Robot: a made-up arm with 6 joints. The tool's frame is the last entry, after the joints.
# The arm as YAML. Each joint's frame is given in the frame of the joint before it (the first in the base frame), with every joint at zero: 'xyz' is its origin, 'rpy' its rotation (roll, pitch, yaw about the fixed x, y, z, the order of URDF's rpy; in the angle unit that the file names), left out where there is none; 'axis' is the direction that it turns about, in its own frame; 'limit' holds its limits. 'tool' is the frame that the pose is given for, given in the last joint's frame.
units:
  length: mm
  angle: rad
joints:
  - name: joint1
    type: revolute
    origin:
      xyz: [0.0, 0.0, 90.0]
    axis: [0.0, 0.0, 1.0]
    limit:
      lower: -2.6
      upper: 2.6
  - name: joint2
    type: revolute
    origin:
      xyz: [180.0, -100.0, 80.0]
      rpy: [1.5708, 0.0, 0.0]
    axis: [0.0, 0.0, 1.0]
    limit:
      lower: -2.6
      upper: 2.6
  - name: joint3
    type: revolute
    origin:
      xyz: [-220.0, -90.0, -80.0]
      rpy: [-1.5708, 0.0, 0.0]
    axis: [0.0, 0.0, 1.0]
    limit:
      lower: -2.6
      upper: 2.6
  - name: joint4
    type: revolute
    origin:
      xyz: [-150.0, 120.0, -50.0]
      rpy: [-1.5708, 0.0, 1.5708]
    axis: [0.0, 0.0, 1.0]
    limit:
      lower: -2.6
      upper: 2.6
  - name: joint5
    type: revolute
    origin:
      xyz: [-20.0, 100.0, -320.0]
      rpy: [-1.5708, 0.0, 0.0]
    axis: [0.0, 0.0, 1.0]
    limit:
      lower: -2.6
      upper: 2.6
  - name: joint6
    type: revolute
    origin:
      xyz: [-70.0, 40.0, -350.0]
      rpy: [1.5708, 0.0, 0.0]
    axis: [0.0, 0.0, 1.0]
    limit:
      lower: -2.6
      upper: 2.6
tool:
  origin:
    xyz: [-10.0, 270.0, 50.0]
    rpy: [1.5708, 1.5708, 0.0]
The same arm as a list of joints. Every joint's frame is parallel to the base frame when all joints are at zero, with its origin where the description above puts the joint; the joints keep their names.
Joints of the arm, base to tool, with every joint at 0 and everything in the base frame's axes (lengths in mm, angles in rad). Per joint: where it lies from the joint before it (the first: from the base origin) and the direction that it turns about. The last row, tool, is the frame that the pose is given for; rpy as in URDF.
joint1: offset 0.0 0.0 90.0 axis 0 0 1
joint2: offset 180.0 -100.0 80.0 axis 0 -1 0
joint3: offset -220.0 80.0 -90.0 axis 0 0 1
joint4: offset -150.0 120.0 -50.0 axis -1 0 0
joint5: offset 320.0 -20.0 -100.0 axis 0 0 -1
joint6: offset 40.0 -70.0 350.0 axis -1 0 0
tool: offset -50.0 -10.0 -270.0 rpy 0.0000 0.0000 0.0000
Joint limits (rad, base to tool): -2.6000..2.6000 -2.6000..2.6000 -2.6000..2.6000 -2.6000..2.6000 -2.6000..2.6000 -2.6000..2.6000

